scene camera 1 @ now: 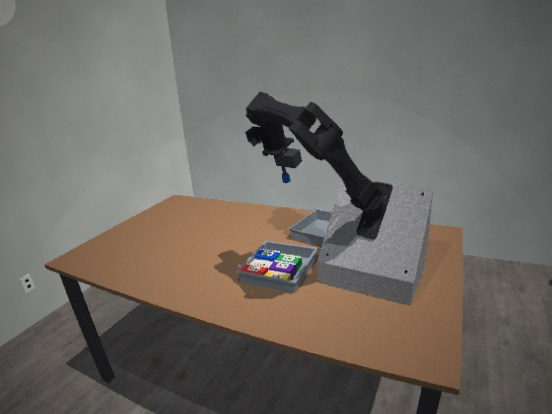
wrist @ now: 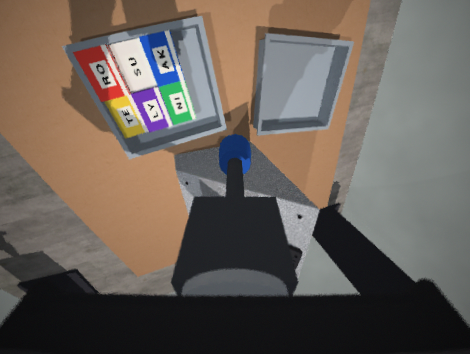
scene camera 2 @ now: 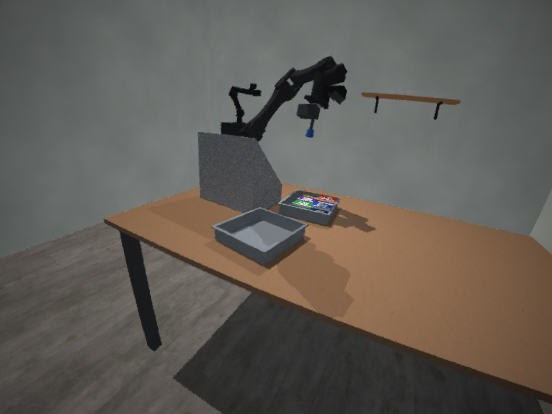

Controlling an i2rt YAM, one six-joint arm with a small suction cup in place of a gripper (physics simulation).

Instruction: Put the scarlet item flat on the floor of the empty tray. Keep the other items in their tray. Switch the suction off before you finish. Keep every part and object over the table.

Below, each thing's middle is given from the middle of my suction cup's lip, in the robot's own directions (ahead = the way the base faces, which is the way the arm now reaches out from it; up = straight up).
Labels:
Right now my suction cup is 60 mm short of the white box point(wrist: 130, 56), 110 mm to the right of it and 320 mm above it. The rest, counted from my suction cup: yellow box point(wrist: 123, 109): 30 mm behind, 150 mm to the left, 320 mm below; then scarlet box point(wrist: 98, 63): 50 mm ahead, 160 mm to the left, 320 mm below.

